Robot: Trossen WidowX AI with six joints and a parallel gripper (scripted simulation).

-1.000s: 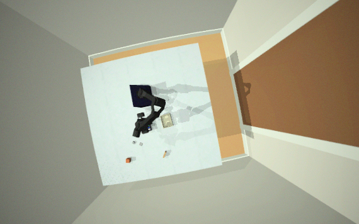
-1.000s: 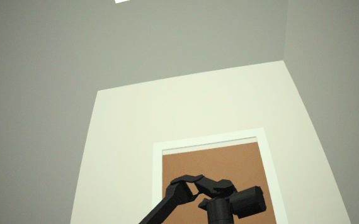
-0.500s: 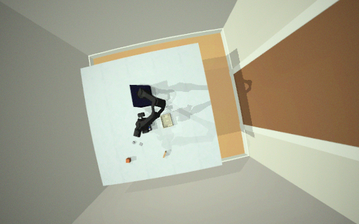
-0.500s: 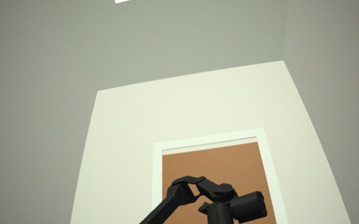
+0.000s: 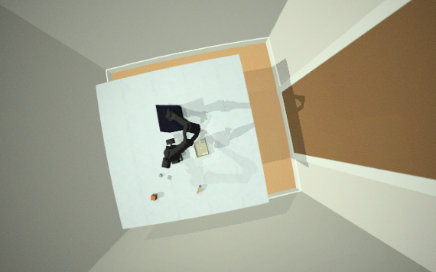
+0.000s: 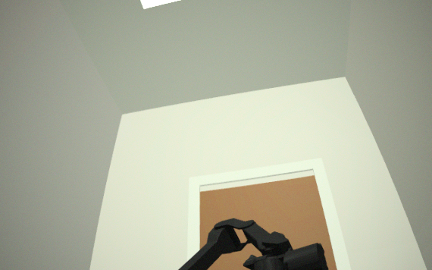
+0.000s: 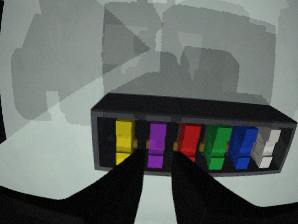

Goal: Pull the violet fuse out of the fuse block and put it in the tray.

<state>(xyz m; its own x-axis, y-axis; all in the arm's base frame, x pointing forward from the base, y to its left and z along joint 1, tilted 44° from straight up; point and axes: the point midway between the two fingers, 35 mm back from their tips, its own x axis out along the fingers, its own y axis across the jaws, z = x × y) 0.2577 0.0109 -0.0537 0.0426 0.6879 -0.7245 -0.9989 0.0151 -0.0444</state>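
Right now my gripper tip is 190 mm to the right of the cream tray, 50 mm above it and 40 mm short of it. Round my gripper tip: orange cube 340 mm ahead, 290 mm to the right, 30 mm below; then orange-brown stick 360 mm ahead, 90 mm to the left, 30 mm below; then small grey piece 190 mm to the right, 180 mm ahead, 40 mm below.
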